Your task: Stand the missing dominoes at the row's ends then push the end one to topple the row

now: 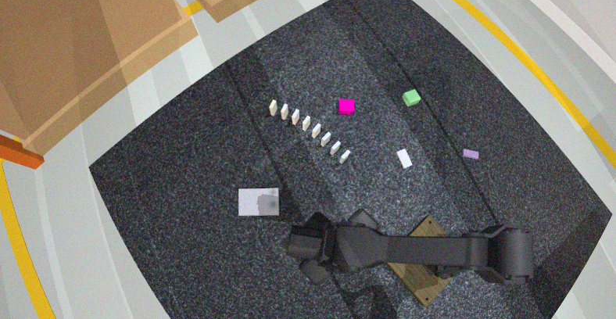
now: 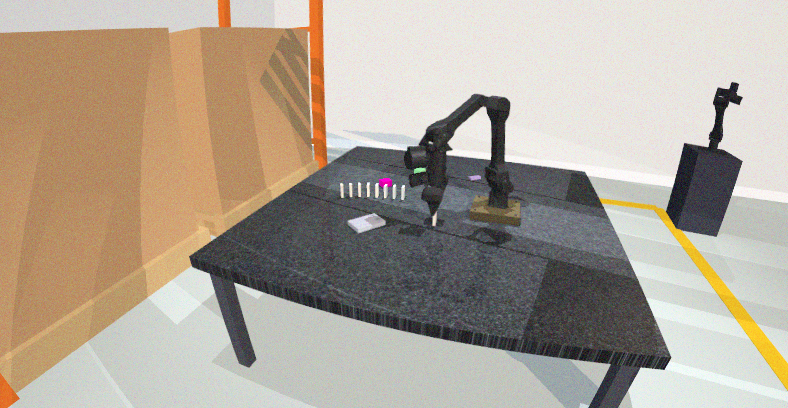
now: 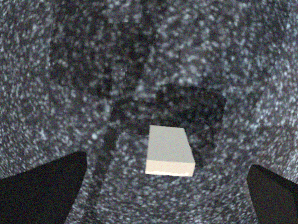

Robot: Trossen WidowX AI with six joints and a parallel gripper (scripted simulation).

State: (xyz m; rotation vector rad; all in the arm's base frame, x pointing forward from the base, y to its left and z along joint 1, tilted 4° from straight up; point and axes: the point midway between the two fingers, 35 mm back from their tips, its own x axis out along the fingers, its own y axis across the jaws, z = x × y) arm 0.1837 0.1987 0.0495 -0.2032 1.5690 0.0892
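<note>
Now: the green cube 220 mm ahead of my gripper tip, 440 mm to the right of it and 40 mm below it. Also, from my gripper tip: purple block (20 mm behind, 490 mm to the right, 50 mm below); then magenta cube (300 mm ahead, 240 mm to the right, 40 mm below); then flat pale pad (200 mm ahead, 100 mm to the left, 50 mm below).
</note>
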